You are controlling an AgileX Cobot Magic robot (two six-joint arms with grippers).
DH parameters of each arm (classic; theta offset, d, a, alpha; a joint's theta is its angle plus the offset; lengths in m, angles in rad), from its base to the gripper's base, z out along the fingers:
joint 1: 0 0.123 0 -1.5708
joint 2: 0.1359 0 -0.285 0
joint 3: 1.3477 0 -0.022 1.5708
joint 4: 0 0.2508 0 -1.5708
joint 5: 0 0 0.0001 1.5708
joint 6: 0 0.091 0 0
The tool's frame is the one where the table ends.
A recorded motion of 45 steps. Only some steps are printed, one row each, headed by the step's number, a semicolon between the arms.
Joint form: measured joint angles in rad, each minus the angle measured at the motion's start. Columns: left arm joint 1, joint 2, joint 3, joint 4, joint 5, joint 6; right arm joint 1, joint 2, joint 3, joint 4, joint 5, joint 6.
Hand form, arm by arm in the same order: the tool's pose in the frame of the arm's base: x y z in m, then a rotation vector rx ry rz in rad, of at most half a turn. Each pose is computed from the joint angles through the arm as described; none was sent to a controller.
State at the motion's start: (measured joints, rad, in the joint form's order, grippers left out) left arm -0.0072 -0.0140 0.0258 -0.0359 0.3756 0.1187; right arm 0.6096 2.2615 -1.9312 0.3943 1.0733 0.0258
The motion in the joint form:
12: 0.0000 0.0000 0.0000 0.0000 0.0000 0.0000; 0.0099 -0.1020 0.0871 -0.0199 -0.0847 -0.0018
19: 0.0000 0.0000 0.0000 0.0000 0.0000 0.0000; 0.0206 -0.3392 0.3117 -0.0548 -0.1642 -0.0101
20: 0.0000 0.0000 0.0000 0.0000 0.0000 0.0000; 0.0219 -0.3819 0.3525 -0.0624 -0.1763 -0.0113
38: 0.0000 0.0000 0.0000 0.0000 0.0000 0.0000; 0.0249 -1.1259 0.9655 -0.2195 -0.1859 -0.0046
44: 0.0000 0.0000 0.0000 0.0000 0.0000 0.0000; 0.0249 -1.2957 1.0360 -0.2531 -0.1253 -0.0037
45: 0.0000 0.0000 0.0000 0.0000 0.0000 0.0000; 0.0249 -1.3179 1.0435 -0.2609 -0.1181 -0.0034
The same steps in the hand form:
12: 0.0524 -0.0016 0.1715 0.0956 1.8685 0.0415; 0.3672 0.2960 0.2208 -0.6278 2.7806 0.6376
19: 0.0524 -0.0016 0.1715 0.0956 1.8685 0.0415; 0.3278 0.2687 0.2645 -0.6358 2.6822 0.6127
20: 0.0524 -0.0016 0.1715 0.0956 1.8685 0.0415; 0.3201 0.2628 0.2708 -0.6379 2.6668 0.6061
38: 0.0524 -0.0016 0.1715 0.0956 1.8685 0.0415; 0.1692 0.1398 0.3225 -0.6964 2.4930 0.4664
44: 0.0524 -0.0016 0.1715 0.0956 1.8685 0.0415; 0.1354 0.1126 0.3310 -0.7133 2.4441 0.4430
45: 0.0524 -0.0016 0.1715 0.0956 1.8685 0.0415; 0.1313 0.1089 0.3321 -0.7153 2.4347 0.4364

